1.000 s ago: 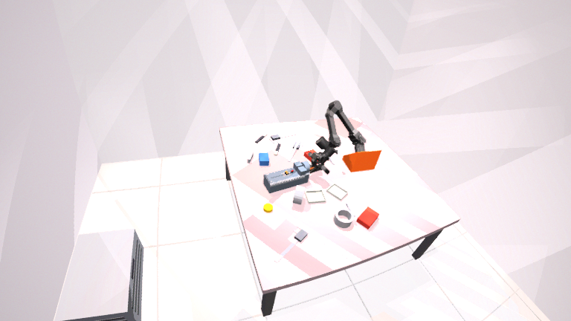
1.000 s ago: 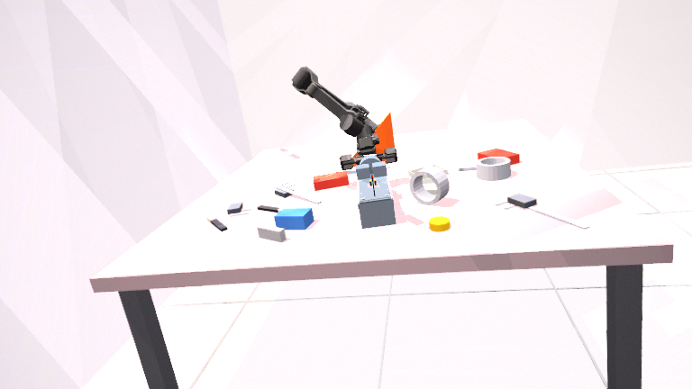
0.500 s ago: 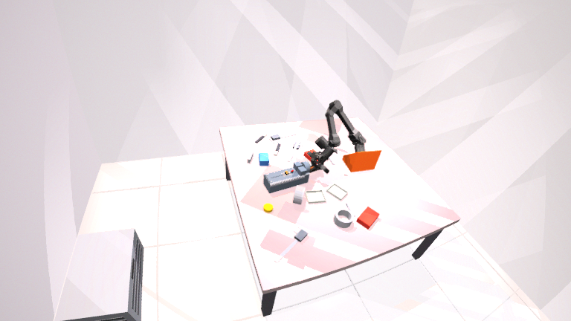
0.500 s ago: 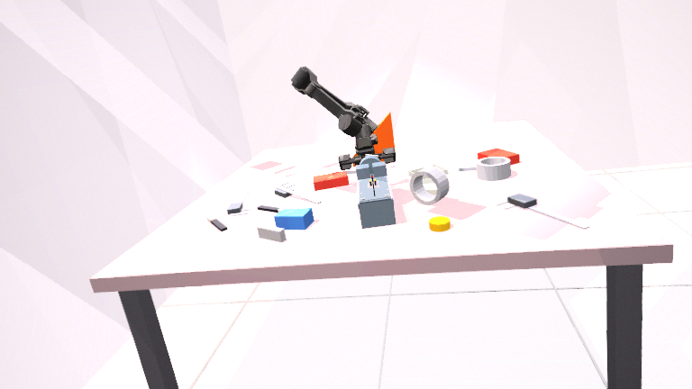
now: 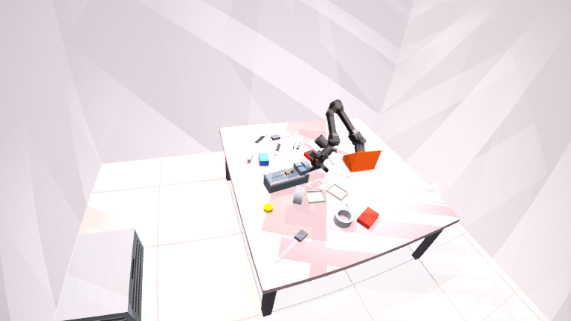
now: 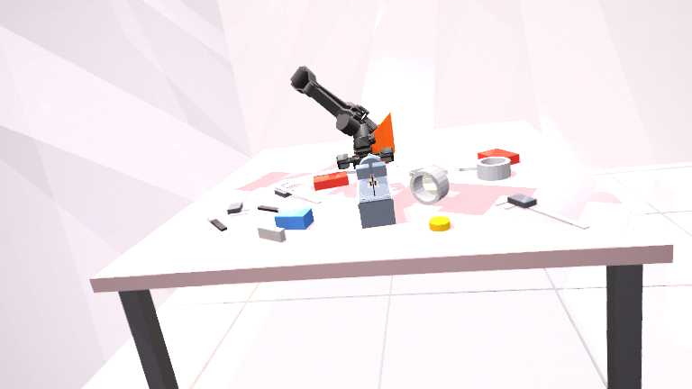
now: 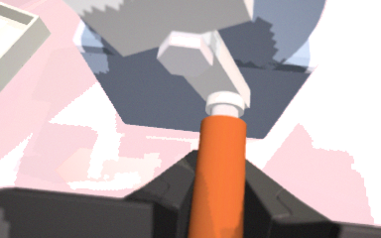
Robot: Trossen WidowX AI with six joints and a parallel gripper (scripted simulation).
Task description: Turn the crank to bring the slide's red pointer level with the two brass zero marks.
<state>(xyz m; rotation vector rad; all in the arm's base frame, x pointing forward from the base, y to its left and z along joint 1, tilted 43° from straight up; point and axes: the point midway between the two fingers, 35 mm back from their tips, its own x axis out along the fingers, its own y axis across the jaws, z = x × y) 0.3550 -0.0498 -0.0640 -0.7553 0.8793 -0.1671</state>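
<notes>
Now: gripper tip 12 cm short of the red pointer, 3 cm to the right of it and 5 cm below it. Round my gripper tip: orange handle 2 cm behind, 3 cm above; then yellow disc 32 cm ahead, 21 cm to the left, 3 cm below; then blue block 23 cm ahead, 19 cm to the right, 2 cm below.
</notes>
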